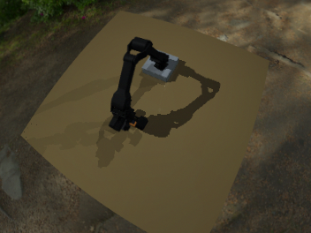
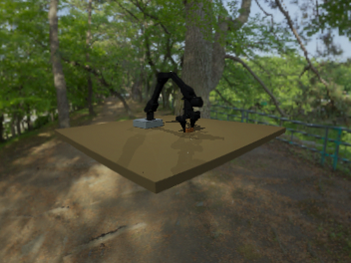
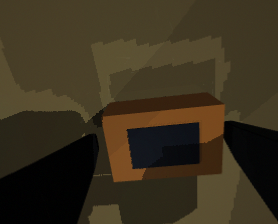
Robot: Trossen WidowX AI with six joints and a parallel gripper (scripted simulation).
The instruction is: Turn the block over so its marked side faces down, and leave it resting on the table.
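The orange block lies 1 cm above my gripper tip.
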